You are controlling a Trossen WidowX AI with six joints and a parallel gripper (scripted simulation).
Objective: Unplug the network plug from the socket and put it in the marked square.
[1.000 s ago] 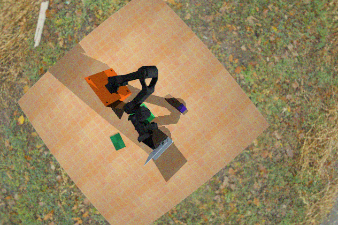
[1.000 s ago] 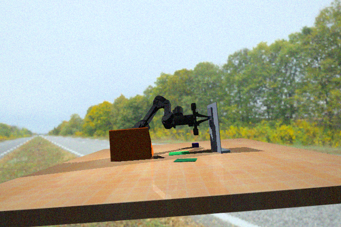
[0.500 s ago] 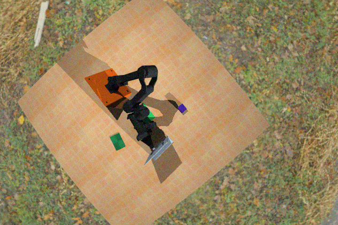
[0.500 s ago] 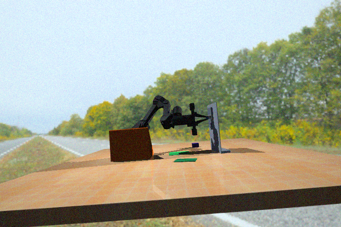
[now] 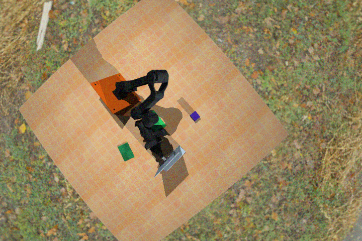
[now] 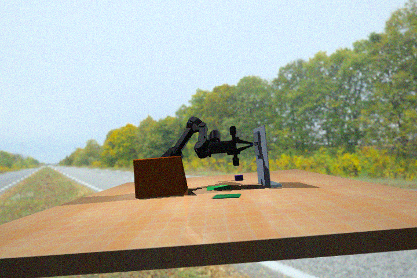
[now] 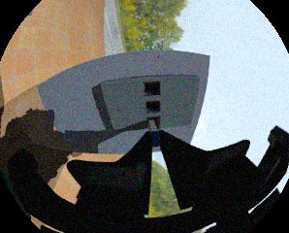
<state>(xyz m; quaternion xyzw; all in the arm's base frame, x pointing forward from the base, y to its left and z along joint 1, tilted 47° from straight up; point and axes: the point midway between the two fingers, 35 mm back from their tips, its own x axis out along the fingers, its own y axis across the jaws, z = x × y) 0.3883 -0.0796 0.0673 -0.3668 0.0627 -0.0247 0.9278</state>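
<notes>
The bright green marked square lies 180 mm behind my gripper tip, 40 mm to the left of it and 200 mm below it. From my gripper tip the other things lie so: upright panel: 40 mm ahead, 20 mm to the left, 70 mm below; purple cube: 60 mm behind, 270 mm to the left, 180 mm below; network plug: 10 mm ahead.
</notes>
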